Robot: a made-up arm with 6 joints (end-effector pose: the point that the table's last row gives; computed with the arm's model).
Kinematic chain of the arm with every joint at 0, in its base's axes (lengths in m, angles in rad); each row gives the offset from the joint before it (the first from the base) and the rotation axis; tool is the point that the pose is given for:
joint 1: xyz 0 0 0.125 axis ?
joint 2: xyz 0 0 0 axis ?
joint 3: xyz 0 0 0.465 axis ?
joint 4: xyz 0 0 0 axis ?
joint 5: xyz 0.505 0 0 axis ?
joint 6: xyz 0 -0.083 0 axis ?
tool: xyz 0 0 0
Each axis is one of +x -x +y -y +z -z.
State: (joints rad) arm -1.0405 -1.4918 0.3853 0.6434 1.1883 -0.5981
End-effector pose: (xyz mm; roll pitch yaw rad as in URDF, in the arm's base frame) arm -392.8 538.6 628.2 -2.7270 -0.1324 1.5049
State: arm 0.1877 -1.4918 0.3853 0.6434 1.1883 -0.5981
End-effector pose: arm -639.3 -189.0 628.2 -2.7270 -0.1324 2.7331
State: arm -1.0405 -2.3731 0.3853 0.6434 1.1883 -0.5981
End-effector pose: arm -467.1 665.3 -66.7 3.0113 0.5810 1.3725
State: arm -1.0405 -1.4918 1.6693 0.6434 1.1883 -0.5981
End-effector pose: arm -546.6 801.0 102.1 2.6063 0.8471 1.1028
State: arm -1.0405 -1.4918 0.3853 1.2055 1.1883 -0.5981
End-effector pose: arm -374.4 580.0 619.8 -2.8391 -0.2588 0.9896
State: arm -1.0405 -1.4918 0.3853 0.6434 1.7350 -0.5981
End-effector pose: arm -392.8 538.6 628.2 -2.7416 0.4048 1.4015
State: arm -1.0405 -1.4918 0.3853 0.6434 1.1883 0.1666
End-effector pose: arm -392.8 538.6 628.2 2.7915 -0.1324 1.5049
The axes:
joint 1: +z
joint 2: +y
joint 3: -y
joint 4: -x
joint 5: -y
joint 6: -x

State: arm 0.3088 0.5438 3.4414 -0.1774 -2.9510 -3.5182
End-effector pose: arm -209.5 -152.6 659.1 -2.9374 0.0563 0.3423
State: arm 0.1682 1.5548 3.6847 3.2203 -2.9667 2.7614
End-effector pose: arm 185.9 115.5 564.0 0.4915 1.1858 0.2046
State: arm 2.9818 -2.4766 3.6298 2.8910 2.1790 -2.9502
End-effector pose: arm -223.9 -45.4 -309.5 2.6098 0.7507 -0.4418
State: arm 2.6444 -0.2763 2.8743 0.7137 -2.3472 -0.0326
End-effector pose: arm 584.8 -246.0 513.5 0.9291 -0.5771 2.0533
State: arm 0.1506 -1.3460 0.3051 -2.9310 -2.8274 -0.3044
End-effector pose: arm -483.3 8.8 733.4 0.2327 1.3346 3.0125
